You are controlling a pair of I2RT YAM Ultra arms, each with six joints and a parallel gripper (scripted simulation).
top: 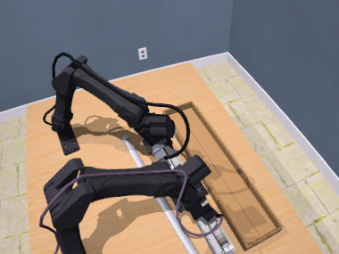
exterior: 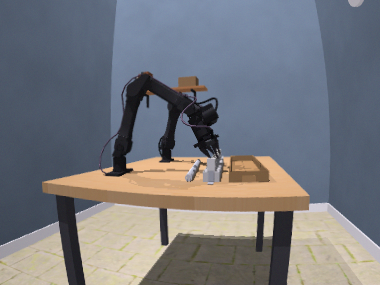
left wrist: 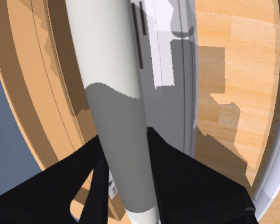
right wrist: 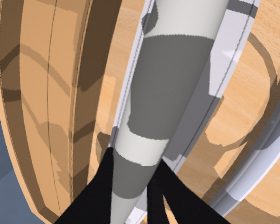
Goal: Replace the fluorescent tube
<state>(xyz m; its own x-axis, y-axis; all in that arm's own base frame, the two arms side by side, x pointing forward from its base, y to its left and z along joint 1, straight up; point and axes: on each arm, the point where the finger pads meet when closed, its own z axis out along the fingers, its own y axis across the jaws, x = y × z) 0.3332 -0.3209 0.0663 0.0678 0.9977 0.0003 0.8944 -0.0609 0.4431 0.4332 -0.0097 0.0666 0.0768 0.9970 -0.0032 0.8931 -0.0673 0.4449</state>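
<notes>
My left hand is 2 cm short of the old fluorescent tube and 12 cm to the left of it. Also, from my left hand: light fixture: 2 cm ahead, 12 cm to the right, 1 cm below; LED tube: 8 cm behind, 14 cm to the right, 5 cm below; brown carton: 15 cm ahead, 9 cm to the right, 5 cm below.
Right now my right hand is 2 cm past the old fluorescent tube and 12 cm to the right of it. Also, from my right hand: light fixture: 2 cm behind, 12 cm to the left, 1 cm below; then LED tube: 12 cm behind, 10 cm to the left, 5 cm below; then lampholder: 2 cm ahead, 18 cm to the right.
</notes>
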